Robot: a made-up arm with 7 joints. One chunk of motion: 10 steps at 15 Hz.
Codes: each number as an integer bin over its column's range. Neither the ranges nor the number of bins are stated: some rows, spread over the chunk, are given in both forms.
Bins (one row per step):
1: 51 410 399 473 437 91 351
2: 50 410 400 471 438 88 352
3: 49 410 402 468 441 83 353
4: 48 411 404 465 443 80 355
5: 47 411 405 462 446 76 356
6: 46 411 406 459 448 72 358
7: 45 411 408 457 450 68 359
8: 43 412 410 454 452 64 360
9: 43 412 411 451 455 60 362
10: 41 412 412 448 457 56 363
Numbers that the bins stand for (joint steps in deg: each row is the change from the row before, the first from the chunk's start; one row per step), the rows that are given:
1: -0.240 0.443 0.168 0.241 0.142 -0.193 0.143
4: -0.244 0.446 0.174 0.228 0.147 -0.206 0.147
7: -0.247 0.446 0.179 0.215 0.152 -0.220 0.151
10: -0.252 0.448 0.184 0.201 0.158 -0.234 0.155
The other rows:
2: -0.241 0.443 0.170 0.237 0.143 -0.197 0.144
3: -0.242 0.443 0.172 0.233 0.145 -0.203 0.145
5: -0.245 0.446 0.176 0.223 0.149 -0.211 0.148
6: -0.246 0.446 0.177 0.219 0.151 -0.215 0.150
8: -0.250 0.448 0.181 0.211 0.154 -0.225 0.152
9: -0.250 0.448 0.183 0.206 0.156 -0.230 0.154

